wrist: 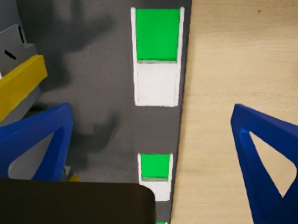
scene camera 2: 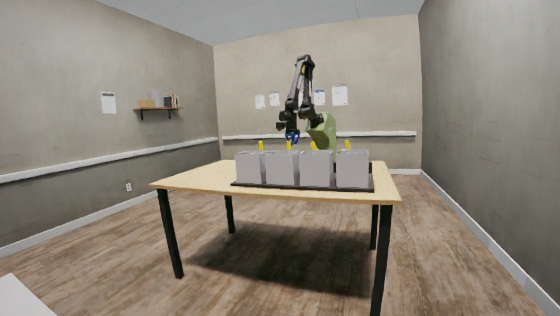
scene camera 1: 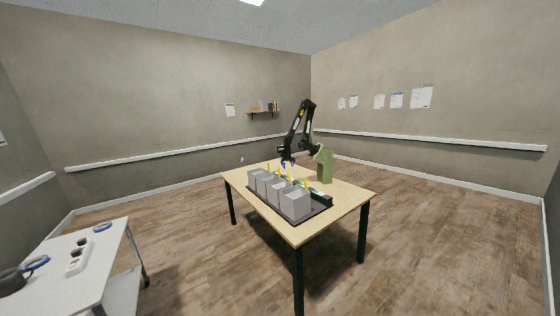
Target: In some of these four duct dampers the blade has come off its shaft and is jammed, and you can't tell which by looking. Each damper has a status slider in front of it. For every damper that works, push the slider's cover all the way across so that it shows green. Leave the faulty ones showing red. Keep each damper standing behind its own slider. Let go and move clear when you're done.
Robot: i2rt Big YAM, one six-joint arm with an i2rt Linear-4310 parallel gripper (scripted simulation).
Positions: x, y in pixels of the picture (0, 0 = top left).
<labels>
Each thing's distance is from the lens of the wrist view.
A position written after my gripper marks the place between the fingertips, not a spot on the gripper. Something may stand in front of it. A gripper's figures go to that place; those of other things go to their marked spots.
my gripper [wrist: 152, 112]: 0.13 m
white cover [wrist: 156, 80]: 0.23 m
</labels>
